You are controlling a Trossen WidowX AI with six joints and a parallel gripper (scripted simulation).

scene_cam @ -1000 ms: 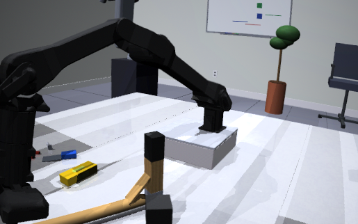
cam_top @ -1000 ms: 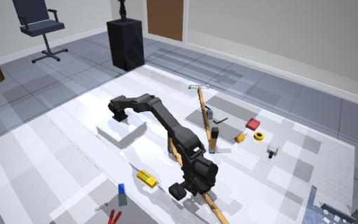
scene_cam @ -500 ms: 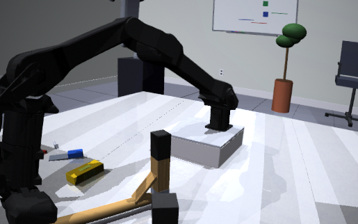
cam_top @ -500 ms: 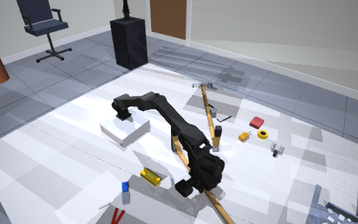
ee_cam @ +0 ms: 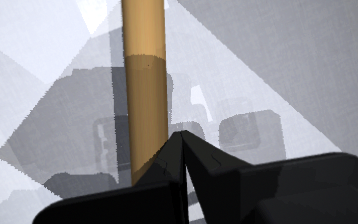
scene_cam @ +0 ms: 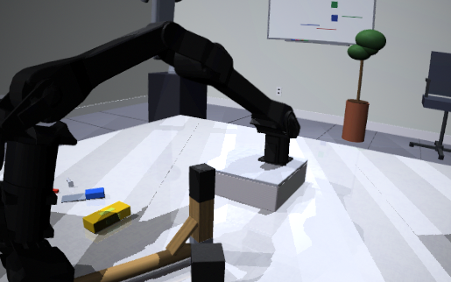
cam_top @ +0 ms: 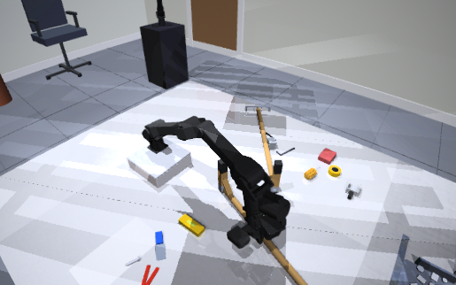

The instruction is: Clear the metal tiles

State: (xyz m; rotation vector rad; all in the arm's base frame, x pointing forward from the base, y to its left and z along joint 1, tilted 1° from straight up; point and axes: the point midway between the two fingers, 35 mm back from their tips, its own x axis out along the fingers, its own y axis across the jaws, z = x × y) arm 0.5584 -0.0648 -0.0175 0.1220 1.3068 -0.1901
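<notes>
Now: the long scraper 50 mm above my gripper tip, 30 mm ahead of it and 10 mm to the left of it. Also, from my gripper tip: yellow level (210 mm behind, 80 mm to the right); then orange piece (390 mm to the left, 10 mm behind); then blue-tipped block (230 mm behind, 200 mm to the right, 10 mm below).
</notes>
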